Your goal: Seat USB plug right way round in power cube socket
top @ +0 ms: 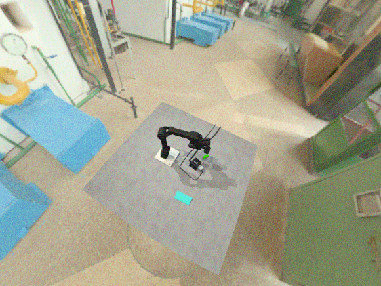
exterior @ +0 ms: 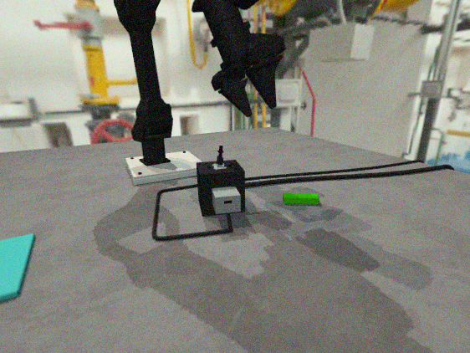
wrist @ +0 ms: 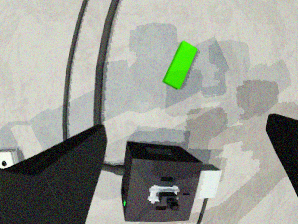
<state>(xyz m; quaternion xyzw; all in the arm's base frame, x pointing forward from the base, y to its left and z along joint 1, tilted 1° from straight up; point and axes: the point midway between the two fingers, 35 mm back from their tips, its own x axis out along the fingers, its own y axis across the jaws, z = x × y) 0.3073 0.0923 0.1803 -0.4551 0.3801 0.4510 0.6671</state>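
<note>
Right now the black USB plug is 10 mm behind my gripper tip, 80 mm to the right of it and 70 mm below it. The rest, counted from my gripper tip: teal card 10 mm behind, 410 mm to the right, 160 mm below; then green block 70 mm ahead, 50 mm to the left, 160 mm below; then white-rimmed socket 10 mm behind, 90 mm to the right, 100 mm below.
</note>
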